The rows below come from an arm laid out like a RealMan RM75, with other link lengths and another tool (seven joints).
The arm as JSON. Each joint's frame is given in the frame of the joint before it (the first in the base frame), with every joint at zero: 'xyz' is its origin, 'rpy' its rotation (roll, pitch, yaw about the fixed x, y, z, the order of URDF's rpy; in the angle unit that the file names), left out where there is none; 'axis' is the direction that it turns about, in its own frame. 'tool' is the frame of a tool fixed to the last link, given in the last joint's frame.
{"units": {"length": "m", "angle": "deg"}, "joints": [
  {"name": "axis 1", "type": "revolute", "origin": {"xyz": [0.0, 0.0, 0.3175]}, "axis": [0.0, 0.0, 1.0]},
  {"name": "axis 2", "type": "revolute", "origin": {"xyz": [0.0, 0.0, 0.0]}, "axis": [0.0, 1.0, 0.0]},
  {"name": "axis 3", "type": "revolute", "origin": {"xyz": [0.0, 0.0, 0.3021]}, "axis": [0.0, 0.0, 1.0]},
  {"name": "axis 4", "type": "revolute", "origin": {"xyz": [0.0, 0.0, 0.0]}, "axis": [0.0, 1.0, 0.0]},
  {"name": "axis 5", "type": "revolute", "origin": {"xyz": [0.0, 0.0, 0.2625]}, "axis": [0.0, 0.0, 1.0]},
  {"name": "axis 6", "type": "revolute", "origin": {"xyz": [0.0, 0.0, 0.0]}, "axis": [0.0, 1.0, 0.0]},
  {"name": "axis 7", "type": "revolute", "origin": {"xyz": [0.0, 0.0, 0.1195]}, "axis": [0.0, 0.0, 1.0]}
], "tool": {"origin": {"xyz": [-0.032, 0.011, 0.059], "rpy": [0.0, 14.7, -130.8]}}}
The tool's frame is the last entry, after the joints.
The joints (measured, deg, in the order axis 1, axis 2, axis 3, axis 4, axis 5, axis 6, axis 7), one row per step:
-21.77, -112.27, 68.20, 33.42, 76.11, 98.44, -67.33
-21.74, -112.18, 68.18, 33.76, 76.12, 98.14, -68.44
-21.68, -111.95, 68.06, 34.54, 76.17, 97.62, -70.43
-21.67, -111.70, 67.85, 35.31, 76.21, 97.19, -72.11
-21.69, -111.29, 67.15, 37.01, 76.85, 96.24, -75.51
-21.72, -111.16, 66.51, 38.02, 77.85, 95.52, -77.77
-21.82, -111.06, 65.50, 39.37, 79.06, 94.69, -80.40
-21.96, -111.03, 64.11, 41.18, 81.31, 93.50, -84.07
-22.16, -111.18, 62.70, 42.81, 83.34, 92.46, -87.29
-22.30, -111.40, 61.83, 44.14, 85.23, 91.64, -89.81
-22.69, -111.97, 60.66, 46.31, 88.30, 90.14, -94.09
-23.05, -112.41, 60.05, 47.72, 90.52, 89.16, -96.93
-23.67, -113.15, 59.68, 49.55, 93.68, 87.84, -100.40
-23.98, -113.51, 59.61, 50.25, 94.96, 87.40, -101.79
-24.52, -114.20, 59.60, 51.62, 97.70, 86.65, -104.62
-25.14, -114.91, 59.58, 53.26, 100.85, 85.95, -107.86
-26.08, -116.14, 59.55, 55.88, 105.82, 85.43, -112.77
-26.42, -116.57, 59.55, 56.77, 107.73, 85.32, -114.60
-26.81, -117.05, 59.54, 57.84, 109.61, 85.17, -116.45
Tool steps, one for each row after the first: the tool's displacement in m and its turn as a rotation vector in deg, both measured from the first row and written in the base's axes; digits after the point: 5 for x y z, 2 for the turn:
0.00016, 0.00101, 0.00133, -0.40, 0.06, 0.72
0.00054, 0.00340, 0.00481, -0.97, 0.23, 1.88
0.00118, 0.00619, 0.00880, -1.26, 0.39, 2.77
0.00232, 0.01203, 0.01652, -1.82, 1.03, 4.55
0.00209, 0.01519, 0.02007, -2.36, 1.73, 5.93
0.00271, 0.01999, 0.02524, -2.65, 2.45, 7.47
0.00248, 0.02559, 0.03085, -3.27, 3.81, 9.79
0.00326, 0.03104, 0.03555, -3.59, 4.78, 11.88
0.00369, 0.03435, 0.03755, -4.07, 5.82, 13.50
0.00620, 0.04033, 0.03887, -4.89, 7.38, 16.24
0.00831, 0.04424, 0.03869, -5.52, 8.56, 18.00
0.01218, 0.04916, 0.03568, -6.42, 10.47, 19.95
0.01444, 0.05092, 0.03374, -6.88, 11.21, 20.63
0.01801, 0.05333, 0.02954, -7.94, 12.91, 22.06
0.02207, 0.05611, 0.02597, -8.97, 14.91, 23.64
0.02913, 0.05889, 0.02039, -10.53, 18.00, 25.86
0.03117, 0.05957, 0.01846, -11.11, 19.21, 26.79
0.03434, 0.06096, 0.01691, -11.46, 20.37, 27.61

